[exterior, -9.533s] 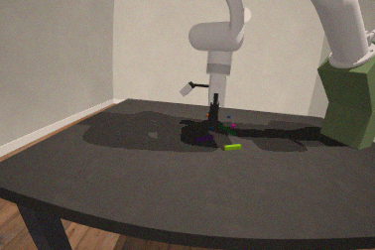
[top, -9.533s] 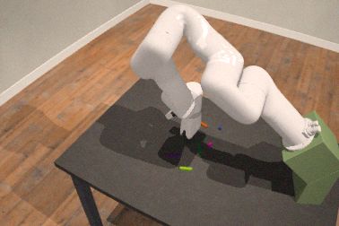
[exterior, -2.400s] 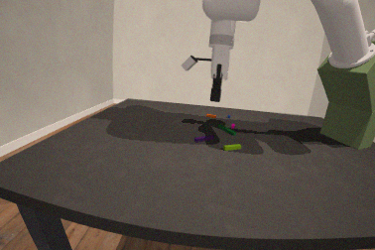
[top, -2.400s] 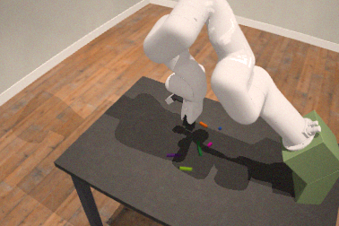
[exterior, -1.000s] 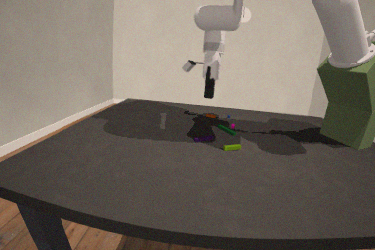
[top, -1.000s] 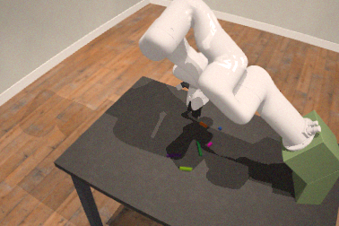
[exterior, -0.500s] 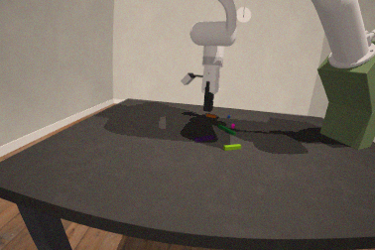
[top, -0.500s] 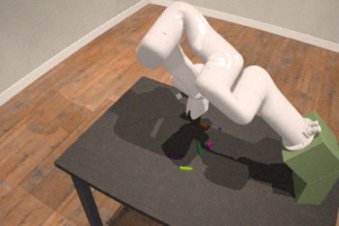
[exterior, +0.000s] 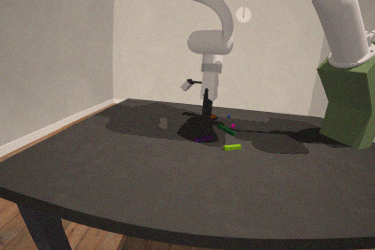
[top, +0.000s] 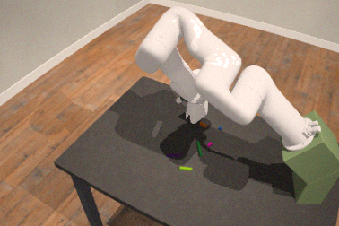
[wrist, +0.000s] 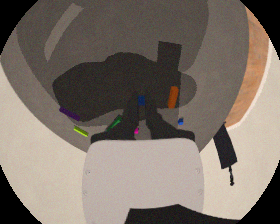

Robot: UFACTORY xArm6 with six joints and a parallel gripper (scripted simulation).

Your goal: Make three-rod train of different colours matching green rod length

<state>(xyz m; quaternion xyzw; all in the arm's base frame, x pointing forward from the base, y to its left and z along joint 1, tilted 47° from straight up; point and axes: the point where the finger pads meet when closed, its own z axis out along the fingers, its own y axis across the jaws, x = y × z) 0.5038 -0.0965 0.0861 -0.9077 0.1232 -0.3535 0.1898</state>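
Right now the orange rod is 1 cm behind my hand, 5 cm to the right of it and 3 cm below it. The rest, counted from my hand: purple rod (2 cm behind, 18 cm to the left, 3 cm below); green rod (8 cm behind, 8 cm to the left, 3 cm below); magenta rod (10 cm behind, 4 cm to the left, 3 cm below).
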